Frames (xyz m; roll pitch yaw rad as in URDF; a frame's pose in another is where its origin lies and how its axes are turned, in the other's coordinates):
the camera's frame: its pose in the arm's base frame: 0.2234 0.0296 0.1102 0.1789 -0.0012 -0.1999
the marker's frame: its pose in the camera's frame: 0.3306 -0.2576 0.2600 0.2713 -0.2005 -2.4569
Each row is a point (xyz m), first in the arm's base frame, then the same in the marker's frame.
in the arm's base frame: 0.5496 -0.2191 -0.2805
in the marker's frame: -0.1583 -0.1447 -0.5757
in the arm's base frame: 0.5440 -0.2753 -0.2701
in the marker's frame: -0.1255 -0.0976 -0.5743
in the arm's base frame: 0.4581 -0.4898 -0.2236
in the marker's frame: 0.0567 0.0515 -0.5628
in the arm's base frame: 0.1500 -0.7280 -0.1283
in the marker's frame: 0.4483 0.1188 -0.5090
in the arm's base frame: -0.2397 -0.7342 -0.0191
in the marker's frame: 0.8004 -0.0520 -0.4057
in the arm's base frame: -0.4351 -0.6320 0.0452
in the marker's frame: 0.9271 -0.2272 -0.3280
